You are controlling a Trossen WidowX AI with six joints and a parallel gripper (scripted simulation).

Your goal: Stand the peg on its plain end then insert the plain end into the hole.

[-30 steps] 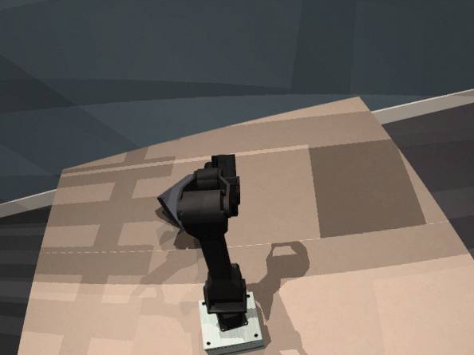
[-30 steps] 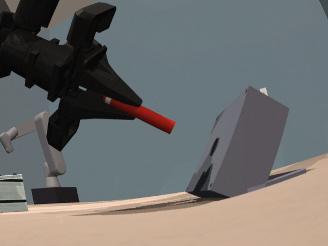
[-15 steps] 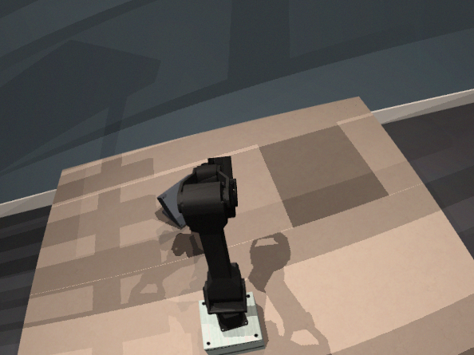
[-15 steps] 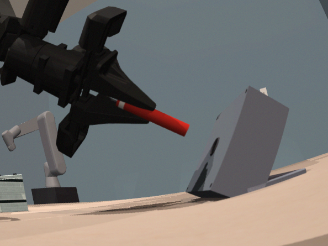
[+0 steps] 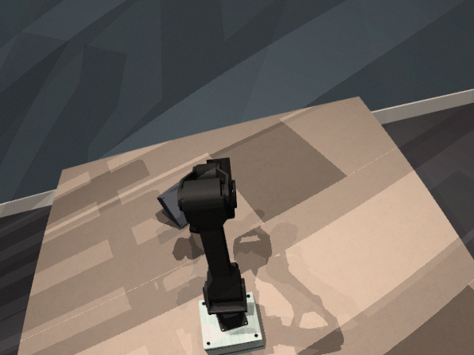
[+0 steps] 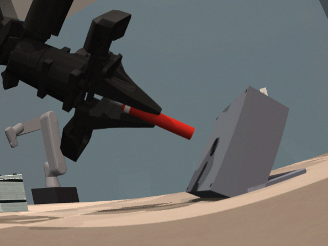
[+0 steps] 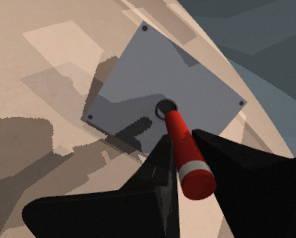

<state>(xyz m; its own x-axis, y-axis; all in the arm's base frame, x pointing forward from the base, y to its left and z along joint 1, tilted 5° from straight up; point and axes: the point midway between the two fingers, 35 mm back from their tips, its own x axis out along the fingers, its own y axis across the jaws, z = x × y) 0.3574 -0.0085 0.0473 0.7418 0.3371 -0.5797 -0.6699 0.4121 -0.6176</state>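
Now: the sloped panel 70 mm ahead of my gripper tip, 40 mm to the left of it and 60 mm below it. Round my gripper tip: red peg 10 mm behind, 10 mm to the right, 10 mm above.
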